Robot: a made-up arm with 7 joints. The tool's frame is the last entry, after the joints. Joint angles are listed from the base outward.
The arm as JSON. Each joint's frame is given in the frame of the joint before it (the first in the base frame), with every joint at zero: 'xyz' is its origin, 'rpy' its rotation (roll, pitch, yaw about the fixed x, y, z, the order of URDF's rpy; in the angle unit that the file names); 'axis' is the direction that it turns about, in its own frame. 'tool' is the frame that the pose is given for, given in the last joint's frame.
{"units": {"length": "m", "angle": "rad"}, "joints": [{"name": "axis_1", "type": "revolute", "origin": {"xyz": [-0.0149, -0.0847, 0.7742], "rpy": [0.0, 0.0, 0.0]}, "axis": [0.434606, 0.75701, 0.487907]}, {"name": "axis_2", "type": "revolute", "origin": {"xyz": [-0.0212, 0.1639, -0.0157], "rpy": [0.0, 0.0, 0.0]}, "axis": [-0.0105, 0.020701, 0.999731]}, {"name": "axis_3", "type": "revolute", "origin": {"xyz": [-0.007, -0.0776, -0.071], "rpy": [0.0, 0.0, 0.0]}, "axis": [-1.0, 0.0, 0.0]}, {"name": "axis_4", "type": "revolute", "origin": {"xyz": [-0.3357, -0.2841, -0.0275], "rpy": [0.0, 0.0, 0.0]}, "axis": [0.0, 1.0, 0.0]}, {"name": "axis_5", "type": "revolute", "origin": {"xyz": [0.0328, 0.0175, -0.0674], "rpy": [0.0, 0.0, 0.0]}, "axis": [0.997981, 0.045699, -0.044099]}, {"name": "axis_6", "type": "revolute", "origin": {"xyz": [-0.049, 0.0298, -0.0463], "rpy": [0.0, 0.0, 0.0]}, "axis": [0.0, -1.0, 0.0]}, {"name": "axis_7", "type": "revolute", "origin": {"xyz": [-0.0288, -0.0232, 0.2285], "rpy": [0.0, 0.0, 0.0]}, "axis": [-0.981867, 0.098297, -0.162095]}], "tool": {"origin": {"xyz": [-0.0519, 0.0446, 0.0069], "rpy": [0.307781, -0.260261, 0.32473]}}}
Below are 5 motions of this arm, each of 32 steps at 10 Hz.
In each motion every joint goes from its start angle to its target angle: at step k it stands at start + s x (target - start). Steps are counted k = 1, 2, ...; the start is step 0. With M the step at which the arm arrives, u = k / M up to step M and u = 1 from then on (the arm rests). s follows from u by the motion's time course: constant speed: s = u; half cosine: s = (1 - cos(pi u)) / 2; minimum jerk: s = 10 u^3 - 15 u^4 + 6 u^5.
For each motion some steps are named. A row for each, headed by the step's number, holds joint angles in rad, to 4 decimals.
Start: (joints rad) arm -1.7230 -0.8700 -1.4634 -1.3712 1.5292 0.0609 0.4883
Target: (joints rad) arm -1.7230 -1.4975 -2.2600 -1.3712 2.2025 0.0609 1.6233
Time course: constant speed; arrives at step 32
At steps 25, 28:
25: -1.7230 -1.3602 -2.0857 -1.3712 2.0552 0.0609 1.3750
28: -1.7230 -1.4191 -2.1604 -1.3712 2.1183 0.0609 1.4814

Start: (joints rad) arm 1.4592 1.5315 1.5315 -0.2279 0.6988 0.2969 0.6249
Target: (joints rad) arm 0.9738 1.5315 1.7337 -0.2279 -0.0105 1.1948 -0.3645
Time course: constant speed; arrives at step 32
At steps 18, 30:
18: 1.1862 1.5315 1.6452 -0.2279 0.2998 0.8020 0.0684
30: 1.0041 1.5315 1.7211 -0.2279 0.0338 1.1387 -0.3027

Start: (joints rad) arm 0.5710 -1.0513 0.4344 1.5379 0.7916 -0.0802 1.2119
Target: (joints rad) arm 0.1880 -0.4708 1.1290 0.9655 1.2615 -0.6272 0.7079
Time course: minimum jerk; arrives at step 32
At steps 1, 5, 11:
1: 0.5709 -1.0511 0.4346 1.5377 0.7917 -0.0804 1.2118
5: 0.5596 -1.0340 0.4551 1.5209 0.8056 -0.0965 1.1969
11: 0.4846 -0.9204 0.5911 1.4088 0.8976 -0.2036 1.0982

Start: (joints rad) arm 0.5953 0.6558 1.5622 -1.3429 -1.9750 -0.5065 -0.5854
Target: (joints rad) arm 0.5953 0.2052 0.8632 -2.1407 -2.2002 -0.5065 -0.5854
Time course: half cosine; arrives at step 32
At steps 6, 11, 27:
6: 0.5953 0.6178 1.5033 -1.4101 -1.9940 -0.5065 -0.5854
11: 0.5953 0.5367 1.3775 -1.5538 -2.0345 -0.5065 -0.5854
27: 0.5953 0.2318 0.9045 -2.0936 -2.1869 -0.5065 -0.5854

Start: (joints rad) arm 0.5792 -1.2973 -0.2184 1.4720 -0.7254 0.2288 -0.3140
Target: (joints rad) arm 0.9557 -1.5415 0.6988 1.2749 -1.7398 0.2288 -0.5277
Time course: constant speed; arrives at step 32
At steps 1, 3, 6, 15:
1: 0.5910 -1.3049 -0.1897 1.4658 -0.7571 0.2288 -0.3207
3: 0.6145 -1.3202 -0.1324 1.4535 -0.8205 0.2288 -0.3340
6: 0.6498 -1.3431 -0.0464 1.4350 -0.9156 0.2288 -0.3541
15: 0.7557 -1.4118 0.2115 1.3796 -1.2009 0.2288 -0.4142

